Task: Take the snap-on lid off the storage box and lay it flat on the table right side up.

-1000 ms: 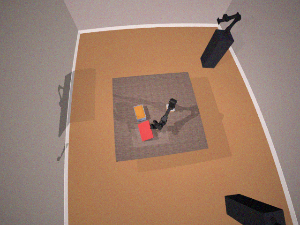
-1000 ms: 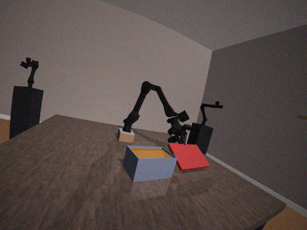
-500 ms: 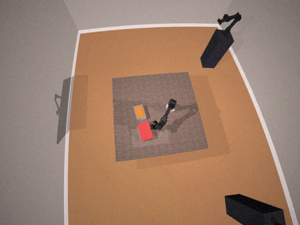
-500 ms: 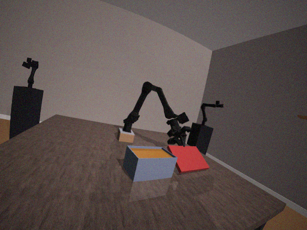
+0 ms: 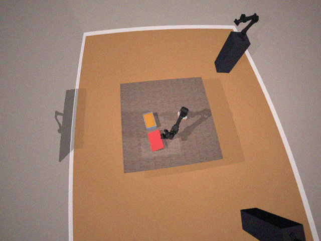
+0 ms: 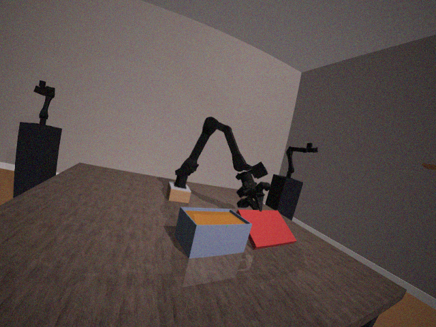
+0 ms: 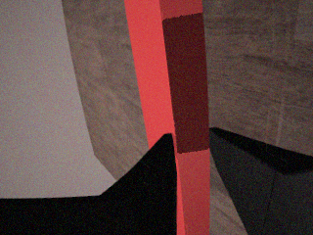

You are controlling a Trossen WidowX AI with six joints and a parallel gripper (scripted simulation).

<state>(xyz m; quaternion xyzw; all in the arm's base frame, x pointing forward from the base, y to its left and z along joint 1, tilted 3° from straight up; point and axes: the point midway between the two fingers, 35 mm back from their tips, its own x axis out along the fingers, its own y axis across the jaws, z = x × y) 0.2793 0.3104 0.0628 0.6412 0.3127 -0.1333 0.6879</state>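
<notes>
My gripper tip is 7 cm short of the lid, 3 cm above it and 2 cm to the right of it. The rest, counted from my gripper tip: blue-grey storage box (24 cm to the right, 15 cm ahead, 3 cm below).
</notes>
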